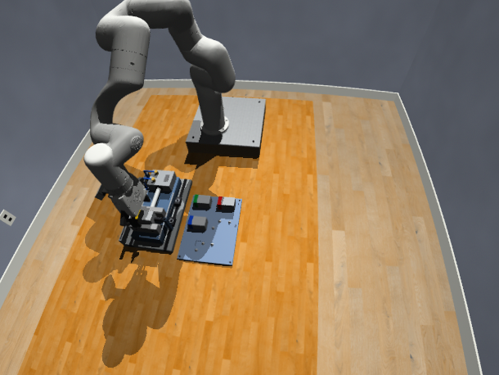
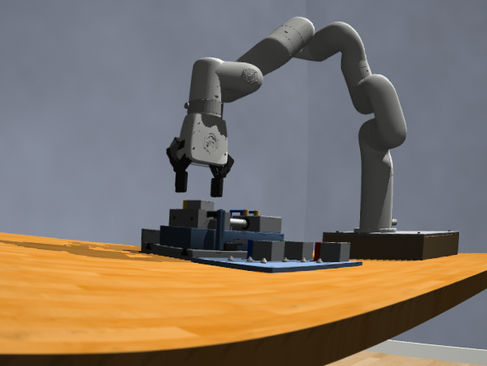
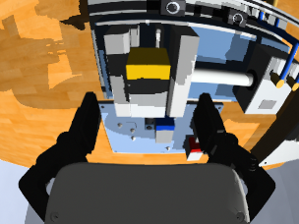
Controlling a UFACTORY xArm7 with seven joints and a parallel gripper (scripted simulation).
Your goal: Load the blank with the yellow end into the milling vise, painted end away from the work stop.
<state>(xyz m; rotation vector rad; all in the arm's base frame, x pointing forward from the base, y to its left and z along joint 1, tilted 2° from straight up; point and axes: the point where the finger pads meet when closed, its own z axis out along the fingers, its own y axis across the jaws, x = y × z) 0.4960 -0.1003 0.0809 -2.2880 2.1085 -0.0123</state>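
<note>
My hand is 40 mm above the yellow-ended blank. From my hand the other things lie so: milling vise 100 mm below, 70 mm behind, 10 mm to the right; then fixed jaw 60 mm below, 30 mm ahead; then blue-ended blank 160 mm to the left, 110 mm below, 50 mm behind.
</note>
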